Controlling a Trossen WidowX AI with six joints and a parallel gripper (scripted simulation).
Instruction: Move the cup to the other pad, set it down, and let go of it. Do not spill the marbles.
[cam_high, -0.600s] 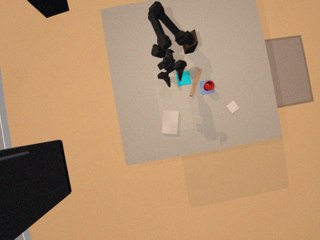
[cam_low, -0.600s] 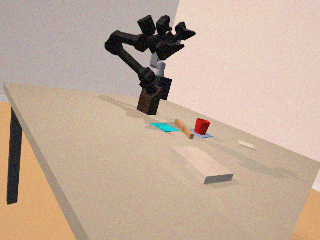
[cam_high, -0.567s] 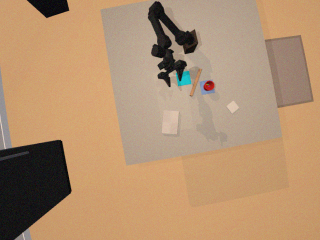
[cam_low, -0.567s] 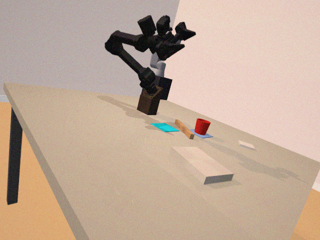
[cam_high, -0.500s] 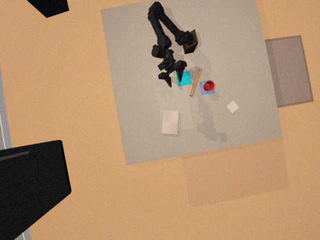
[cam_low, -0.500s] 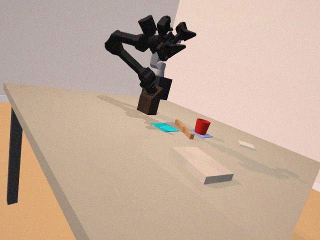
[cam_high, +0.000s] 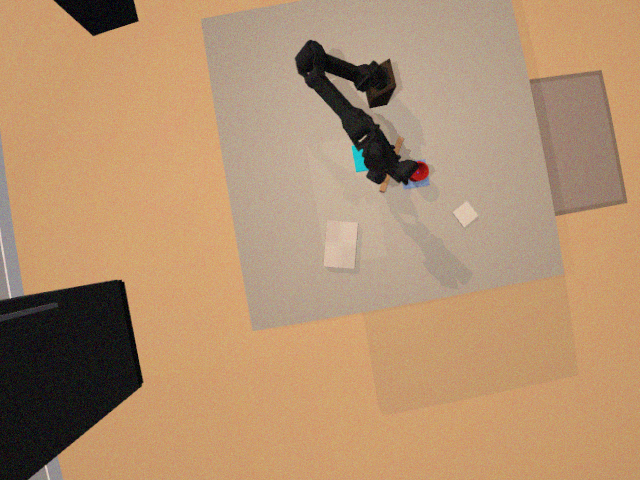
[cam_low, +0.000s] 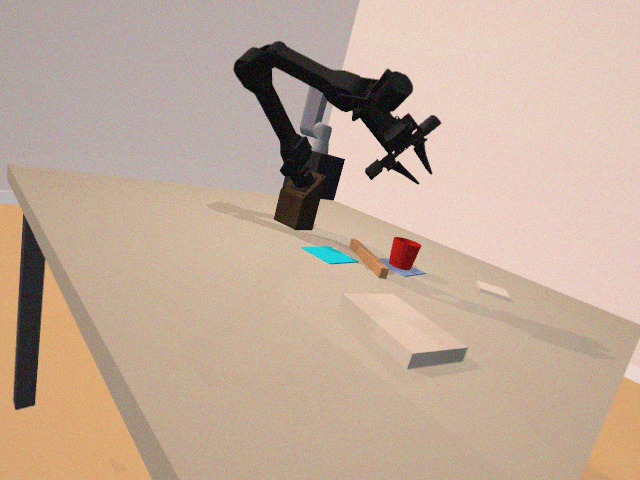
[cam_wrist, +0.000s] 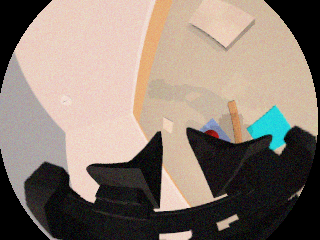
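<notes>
The red cup is 210 mm below my gripper tip, 120 mm to the left of it and 50 mm behind it. From my gripper tip the other things lie so: wooden bar 240 mm below, 100 mm behind, 40 mm to the left; then blue pad 250 mm below, 120 mm to the left, 50 mm behind; then thick white slab 240 mm to the right, 230 mm below, 140 mm ahead.
</notes>
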